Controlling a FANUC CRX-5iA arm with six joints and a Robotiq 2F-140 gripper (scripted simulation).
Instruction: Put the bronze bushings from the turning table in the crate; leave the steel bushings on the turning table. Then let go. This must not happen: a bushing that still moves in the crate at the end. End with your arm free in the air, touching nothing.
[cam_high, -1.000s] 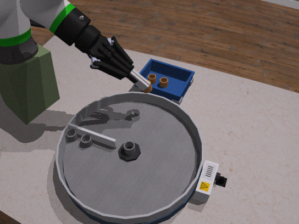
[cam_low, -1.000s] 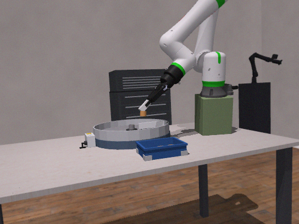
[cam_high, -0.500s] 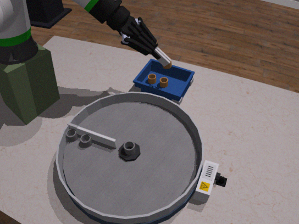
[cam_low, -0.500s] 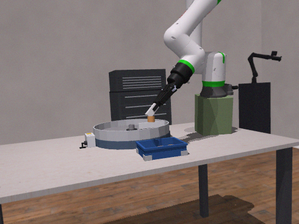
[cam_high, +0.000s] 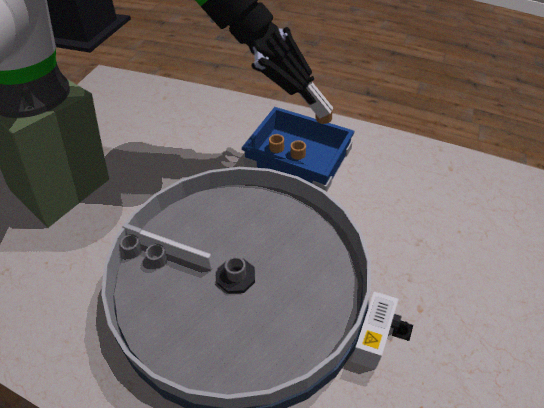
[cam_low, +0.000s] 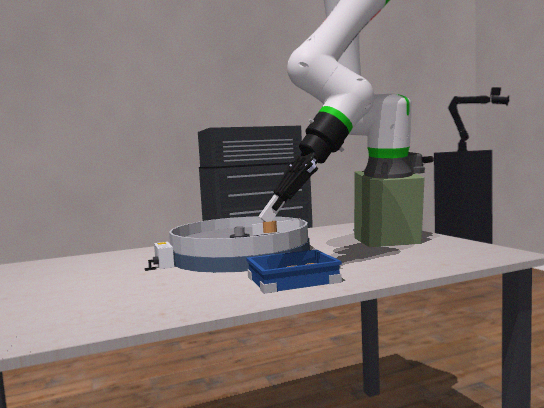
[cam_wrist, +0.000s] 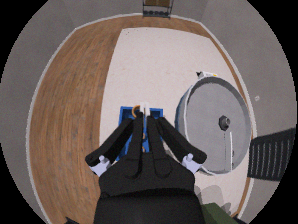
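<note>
The blue crate lies 15 cm below my hand, 4 cm behind it and 2 cm to the left of it. Also, from my hand: grey turning table: 33 cm to the right, 12 cm below, 2 cm behind.
</note>
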